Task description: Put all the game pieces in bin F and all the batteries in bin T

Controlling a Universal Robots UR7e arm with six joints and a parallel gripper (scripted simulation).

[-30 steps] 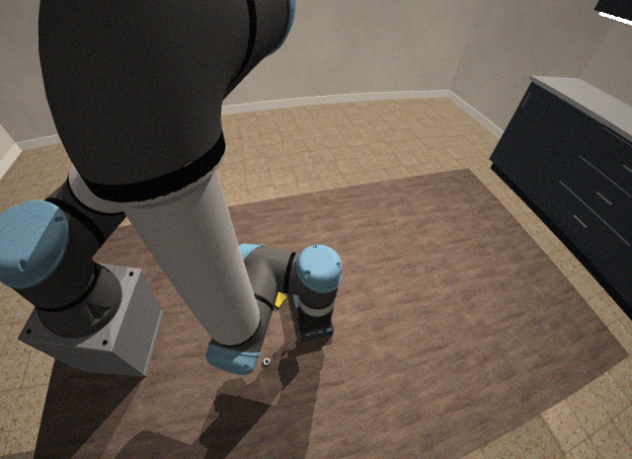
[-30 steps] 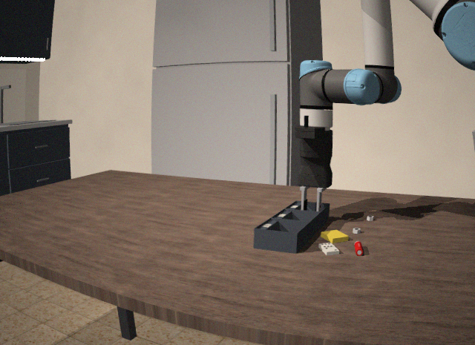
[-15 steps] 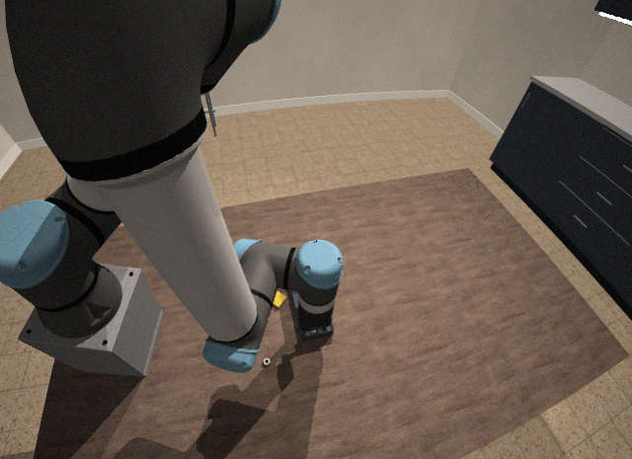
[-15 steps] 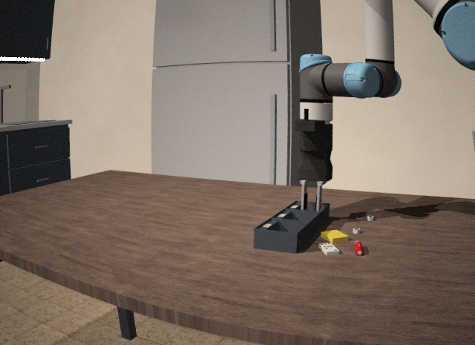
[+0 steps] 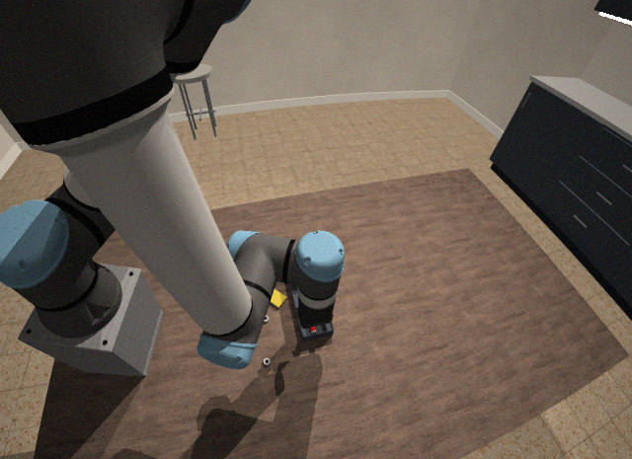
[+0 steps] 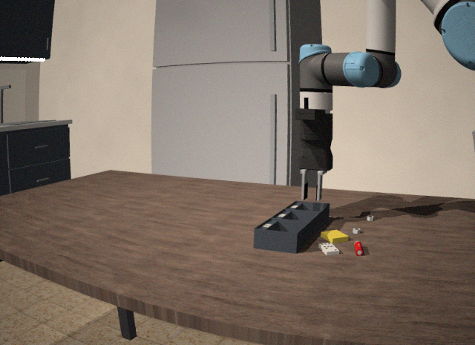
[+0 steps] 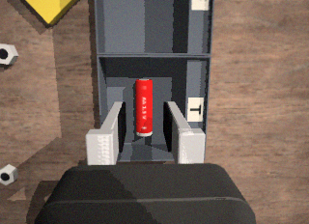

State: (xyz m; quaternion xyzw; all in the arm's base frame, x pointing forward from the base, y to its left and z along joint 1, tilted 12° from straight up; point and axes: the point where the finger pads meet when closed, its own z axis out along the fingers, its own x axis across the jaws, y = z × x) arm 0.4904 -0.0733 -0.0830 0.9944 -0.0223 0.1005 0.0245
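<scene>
Right now my hand is 60 mm above the battery. The rest, counted from my hand: white domino: 80 mm behind, 180 mm to the left, 70 mm below; then dark three-compartment bin: 10 mm ahead, 80 mm to the left, 50 mm below; then yellow block: 80 mm behind, 100 mm to the left, 70 mm below.
</scene>
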